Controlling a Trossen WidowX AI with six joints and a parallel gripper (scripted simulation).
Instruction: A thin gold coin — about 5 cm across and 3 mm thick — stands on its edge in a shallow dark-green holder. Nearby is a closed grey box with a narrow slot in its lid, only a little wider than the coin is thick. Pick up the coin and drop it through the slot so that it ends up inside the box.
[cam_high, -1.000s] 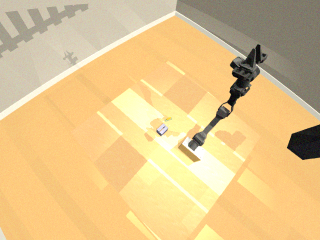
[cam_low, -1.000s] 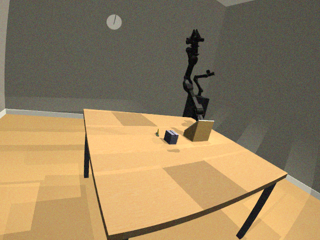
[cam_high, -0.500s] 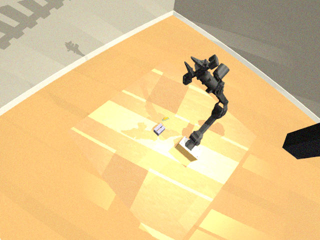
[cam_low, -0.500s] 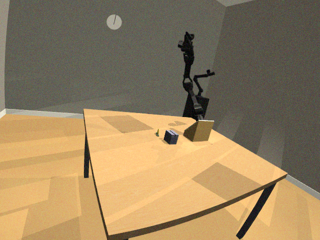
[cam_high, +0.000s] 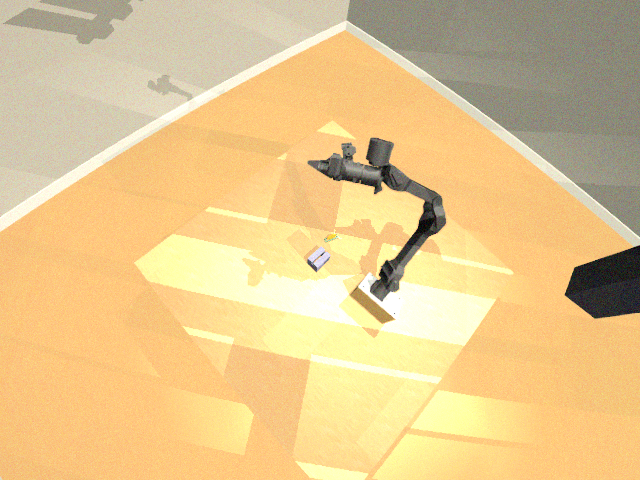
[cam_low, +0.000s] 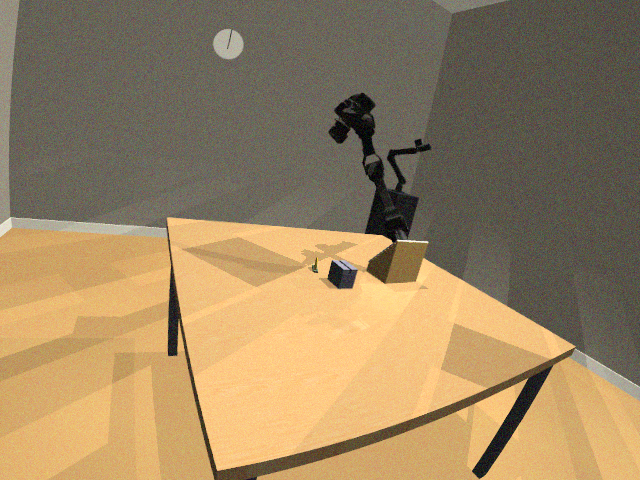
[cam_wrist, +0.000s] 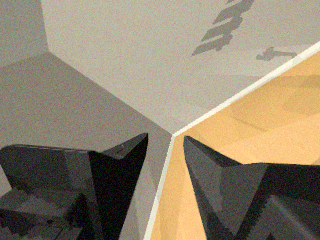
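My gripper tip is now 540 mm above the thin gold coin, 100 mm past it and 90 mm to the left of it.
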